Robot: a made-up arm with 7 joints.
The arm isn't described. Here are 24 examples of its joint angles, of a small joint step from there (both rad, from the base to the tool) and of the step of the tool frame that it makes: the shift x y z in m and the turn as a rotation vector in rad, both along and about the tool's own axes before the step.
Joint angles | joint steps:
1: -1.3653 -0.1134 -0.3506 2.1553 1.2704 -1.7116 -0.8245 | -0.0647 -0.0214 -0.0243 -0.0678 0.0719 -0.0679 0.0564
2: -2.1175 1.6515 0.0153 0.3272 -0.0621 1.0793 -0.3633 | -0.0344 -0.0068 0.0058 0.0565 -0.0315 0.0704 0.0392
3: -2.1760 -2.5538 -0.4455 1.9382 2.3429 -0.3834 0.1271 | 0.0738 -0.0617 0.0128 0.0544 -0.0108 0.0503 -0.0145
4: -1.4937 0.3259 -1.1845 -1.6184 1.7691 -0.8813 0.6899 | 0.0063 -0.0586 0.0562 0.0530 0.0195 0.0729 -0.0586
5: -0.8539 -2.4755 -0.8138 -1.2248 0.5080 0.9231 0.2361 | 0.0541 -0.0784 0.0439 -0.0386 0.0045 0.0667 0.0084
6: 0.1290 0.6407 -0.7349 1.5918 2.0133 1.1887 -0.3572 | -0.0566 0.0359 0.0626 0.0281 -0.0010 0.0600 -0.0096
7: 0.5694 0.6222 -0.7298 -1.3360 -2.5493 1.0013 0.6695 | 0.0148 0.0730 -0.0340 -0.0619 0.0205 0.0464 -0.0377
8: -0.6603 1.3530 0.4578 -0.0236 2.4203 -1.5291 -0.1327 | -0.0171 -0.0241 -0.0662 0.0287 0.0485 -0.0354 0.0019
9: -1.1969 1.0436 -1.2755 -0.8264 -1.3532 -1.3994 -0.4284 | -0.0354 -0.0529 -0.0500 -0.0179 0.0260 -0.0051 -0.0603
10: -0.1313 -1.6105 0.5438 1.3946 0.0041 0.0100 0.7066 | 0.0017 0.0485 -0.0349 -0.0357 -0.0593 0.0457 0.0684
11: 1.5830 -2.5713 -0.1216 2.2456 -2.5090 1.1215 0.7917 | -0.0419 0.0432 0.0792 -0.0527 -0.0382 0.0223 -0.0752
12: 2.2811 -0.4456 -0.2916 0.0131 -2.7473 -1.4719 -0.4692 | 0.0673 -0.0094 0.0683 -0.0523 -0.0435 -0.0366 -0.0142
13: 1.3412 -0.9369 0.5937 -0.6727 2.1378 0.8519 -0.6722 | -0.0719 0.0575 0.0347 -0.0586 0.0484 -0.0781 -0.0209
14: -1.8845 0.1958 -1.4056 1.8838 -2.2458 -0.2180 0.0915 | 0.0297 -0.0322 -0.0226 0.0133 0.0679 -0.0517 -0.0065
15: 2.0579 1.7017 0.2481 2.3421 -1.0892 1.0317 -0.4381 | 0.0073 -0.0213 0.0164 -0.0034 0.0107 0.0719 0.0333
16: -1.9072 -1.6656 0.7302 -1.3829 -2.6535 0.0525 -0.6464 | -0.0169 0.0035 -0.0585 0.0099 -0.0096 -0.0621 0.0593
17: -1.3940 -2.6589 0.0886 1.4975 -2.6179 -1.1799 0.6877 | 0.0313 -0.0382 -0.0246 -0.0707 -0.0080 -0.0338 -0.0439
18: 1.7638 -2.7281 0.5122 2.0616 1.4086 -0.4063 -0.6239 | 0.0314 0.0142 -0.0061 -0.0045 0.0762 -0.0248 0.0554
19: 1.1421 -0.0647 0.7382 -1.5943 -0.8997 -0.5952 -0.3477 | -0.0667 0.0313 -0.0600 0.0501 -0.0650 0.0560 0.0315
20: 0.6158 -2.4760 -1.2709 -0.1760 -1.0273 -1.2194 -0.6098 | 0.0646 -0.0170 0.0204 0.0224 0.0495 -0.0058 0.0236
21: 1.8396 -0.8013 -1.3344 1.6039 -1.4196 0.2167 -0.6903 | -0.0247 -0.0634 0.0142 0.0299 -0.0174 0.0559 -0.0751
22: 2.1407 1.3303 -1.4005 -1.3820 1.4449 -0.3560 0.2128 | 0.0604 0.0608 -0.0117 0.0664 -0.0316 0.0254 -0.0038
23: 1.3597 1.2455 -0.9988 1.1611 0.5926 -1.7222 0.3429 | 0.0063 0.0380 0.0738 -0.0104 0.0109 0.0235 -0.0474
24: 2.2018 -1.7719 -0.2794 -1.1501 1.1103 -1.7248 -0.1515 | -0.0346 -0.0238 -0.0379 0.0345 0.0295 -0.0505 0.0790
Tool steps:
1: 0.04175 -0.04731 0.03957 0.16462 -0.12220 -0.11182
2: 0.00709 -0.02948 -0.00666 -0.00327 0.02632 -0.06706
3: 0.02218 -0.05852 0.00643 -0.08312 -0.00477 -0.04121
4: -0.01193 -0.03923 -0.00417 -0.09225 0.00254 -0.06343
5: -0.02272 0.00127 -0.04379 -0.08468 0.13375 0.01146
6: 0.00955 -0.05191 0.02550 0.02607 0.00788 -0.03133
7: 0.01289 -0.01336 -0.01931 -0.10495 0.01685 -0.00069
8: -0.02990 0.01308 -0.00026 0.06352 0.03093 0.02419
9: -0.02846 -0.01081 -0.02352 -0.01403 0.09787 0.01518
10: 0.00640 -0.01339 -0.01913 -0.00271 0.04124 0.00310
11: -0.03029 0.01124 -0.03279 -0.13078 0.00658 0.09611
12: 0.04983 0.06110 -0.00302 0.07067 -0.07813 0.05780
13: 0.02341 0.02335 -0.00794 0.07886 0.02103 -0.01887
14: 0.01399 0.00471 0.03898 0.07870 -0.03991 0.01551
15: -0.00406 -0.02582 0.00151 -0.03070 0.01414 -0.04290
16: -0.00443 0.04200 0.01046 0.05796 -0.02958 0.08760
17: 0.00588 0.02703 -0.01169 -0.03366 0.07677 0.09492
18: 0.01953 0.02094 0.02423 0.15919 -0.03097 -0.01397
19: -0.03068 -0.03436 -0.00944 -0.04055 0.07516 -0.11220
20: 0.02445 0.02464 0.03110 0.06280 -0.06634 0.05628
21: 0.01982 -0.04754 0.00387 -0.13781 0.02567 -0.03062
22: -0.05096 0.04252 -0.01247 -0.01025 0.02577 0.14734
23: 0.00493 0.02510 0.01734 -0.04834 -0.03322 0.05731
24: -0.00629 0.07657 0.02864 0.13968 -0.05936 0.11800
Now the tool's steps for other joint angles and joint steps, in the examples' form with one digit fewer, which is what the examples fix.
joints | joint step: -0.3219 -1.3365 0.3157 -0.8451 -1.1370 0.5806 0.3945 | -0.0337 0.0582 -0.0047 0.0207 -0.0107 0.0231 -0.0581
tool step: -0.0076 -0.0465 -0.0114 -0.1434 -0.0001 -0.0240
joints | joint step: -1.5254 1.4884 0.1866 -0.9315 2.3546 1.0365 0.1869 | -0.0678 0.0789 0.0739 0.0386 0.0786 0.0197 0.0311
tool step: -0.0383 0.0306 -0.0117 0.0715 0.1446 -0.0318
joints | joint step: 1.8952 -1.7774 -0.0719 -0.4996 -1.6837 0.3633 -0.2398 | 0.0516 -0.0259 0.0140 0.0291 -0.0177 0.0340 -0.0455
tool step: 0.0051 -0.0105 -0.0153 -0.0448 0.0185 0.0004
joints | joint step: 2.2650 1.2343 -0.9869 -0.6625 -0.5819 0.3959 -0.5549 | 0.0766 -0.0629 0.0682 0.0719 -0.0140 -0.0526 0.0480
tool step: -0.0255 0.0336 0.0193 0.1534 -0.0129 -0.0248
